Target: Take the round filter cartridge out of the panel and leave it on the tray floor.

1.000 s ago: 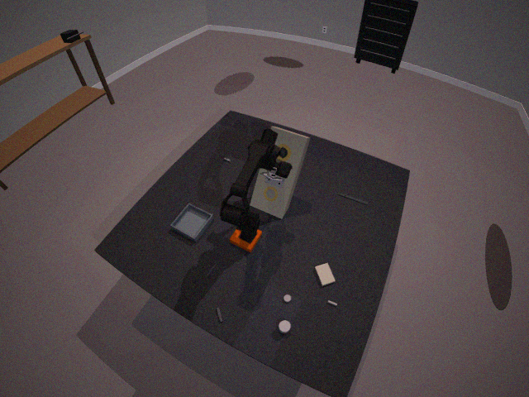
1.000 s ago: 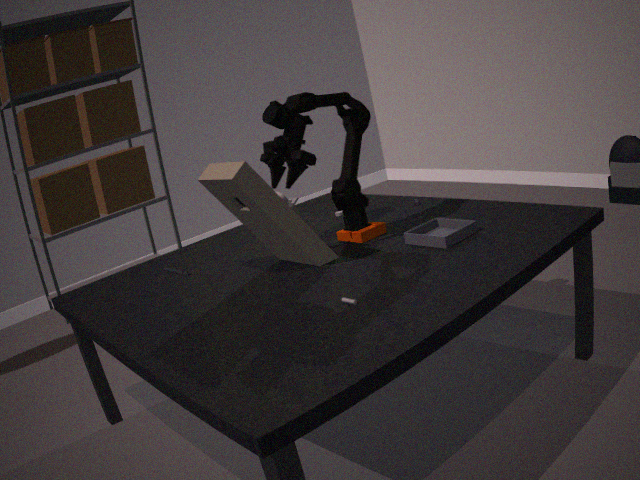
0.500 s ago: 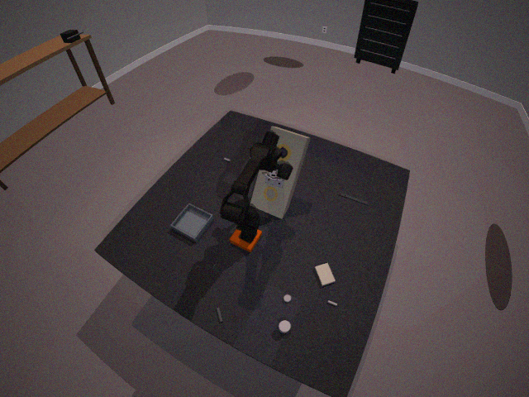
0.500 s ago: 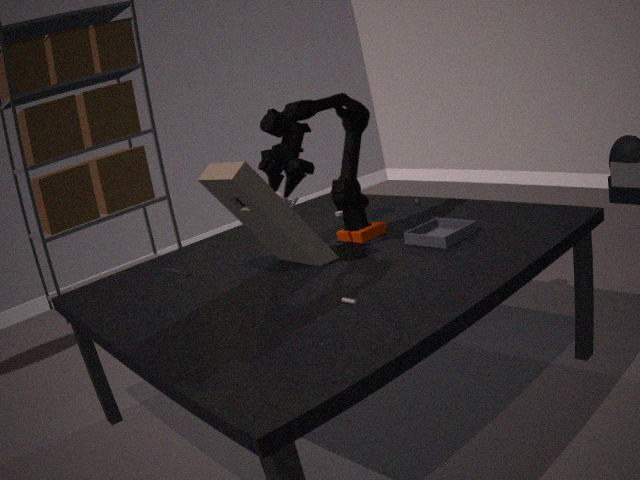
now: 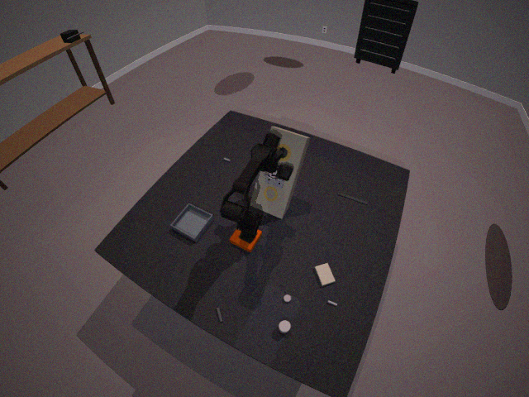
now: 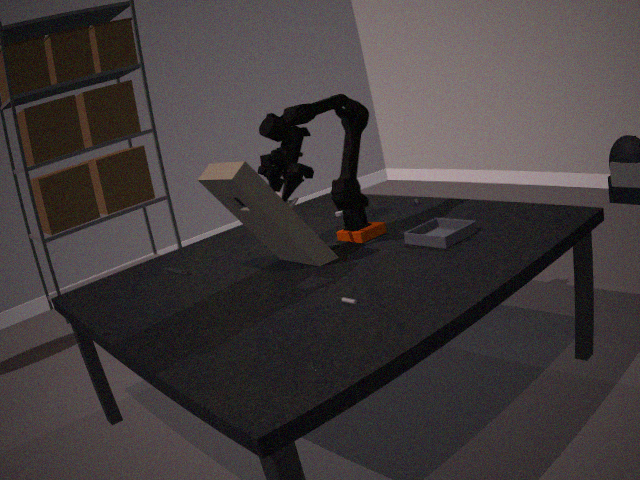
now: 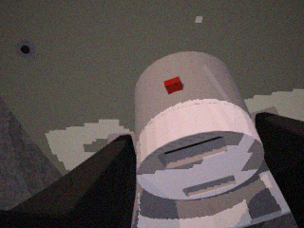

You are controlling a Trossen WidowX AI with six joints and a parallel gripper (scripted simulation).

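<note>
My gripper tip is 4 cm above the ledge and 1 cm past it. Round my gripper tip: beige service panel (4 cm ahead, 2 cm below); then grey round filter cartridge (right at my gripper tip); then grey tray (33 cm behind, 27 cm to the left, 18 cm below).
</note>
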